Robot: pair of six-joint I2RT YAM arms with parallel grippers.
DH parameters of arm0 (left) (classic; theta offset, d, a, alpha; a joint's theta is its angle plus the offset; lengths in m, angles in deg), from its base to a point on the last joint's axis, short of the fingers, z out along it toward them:
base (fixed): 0 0 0 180
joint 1: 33.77 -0.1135 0.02 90
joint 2: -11.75 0 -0.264 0
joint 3: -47.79 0 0.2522 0
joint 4: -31.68 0 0.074 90
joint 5: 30.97 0 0 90
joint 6: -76.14 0.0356 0 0
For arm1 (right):
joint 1: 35.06 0.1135 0.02 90
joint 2: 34.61 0 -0.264 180
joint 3: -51.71 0 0.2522 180
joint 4: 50.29 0 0.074 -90
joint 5: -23.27 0 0 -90
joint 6: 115.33 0.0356 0 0
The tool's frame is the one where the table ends.
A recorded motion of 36 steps. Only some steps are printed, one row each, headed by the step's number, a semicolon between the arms.
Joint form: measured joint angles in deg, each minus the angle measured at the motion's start. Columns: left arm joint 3, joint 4, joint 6, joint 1, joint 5, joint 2; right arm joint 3, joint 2, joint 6, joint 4, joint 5, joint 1.
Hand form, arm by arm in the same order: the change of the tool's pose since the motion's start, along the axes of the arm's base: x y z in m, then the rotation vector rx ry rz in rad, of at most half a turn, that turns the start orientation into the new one. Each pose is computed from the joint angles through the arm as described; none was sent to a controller.
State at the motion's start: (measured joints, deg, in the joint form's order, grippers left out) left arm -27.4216 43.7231 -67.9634 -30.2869 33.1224 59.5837; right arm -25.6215 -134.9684 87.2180 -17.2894 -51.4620 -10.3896
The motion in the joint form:
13: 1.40 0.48 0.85 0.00 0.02 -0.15; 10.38 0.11 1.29 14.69 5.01 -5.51
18: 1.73 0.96 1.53 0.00 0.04 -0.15; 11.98 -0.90 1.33 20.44 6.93 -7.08
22: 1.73 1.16 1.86 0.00 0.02 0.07; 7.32 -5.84 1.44 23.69 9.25 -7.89
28: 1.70 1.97 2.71 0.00 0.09 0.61; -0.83 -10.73 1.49 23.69 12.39 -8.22
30: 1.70 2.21 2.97 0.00 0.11 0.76; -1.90 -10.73 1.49 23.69 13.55 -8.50
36: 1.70 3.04 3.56 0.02 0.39 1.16; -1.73 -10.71 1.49 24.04 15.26 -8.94
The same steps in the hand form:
13: 0.0028 -0.0002 -0.0085 0.0143 0.0229 0.0037; -0.0087 -0.0411 -0.0318 0.0285 -0.0642 -0.0061
18: 0.0037 -0.0002 -0.0112 0.0251 0.0312 0.0065; -0.0092 -0.0511 -0.0366 0.0379 -0.1186 -0.0006
22: 0.0051 -0.0003 -0.0122 0.0305 0.0357 0.0073; 0.0104 -0.0494 -0.0379 0.0435 -0.1703 0.0248
28: 0.0084 -0.0005 -0.0149 0.0443 0.0515 0.0112; 0.0360 -0.0424 -0.0281 0.0437 -0.2291 0.0716
30: 0.0093 -0.0005 -0.0158 0.0485 0.0560 0.0124; 0.0378 -0.0434 -0.0224 0.0418 -0.2489 0.0859
36: 0.0119 -0.0006 -0.0184 0.0578 0.0726 0.0183; 0.0375 -0.0459 -0.0228 0.0328 -0.2549 0.1067

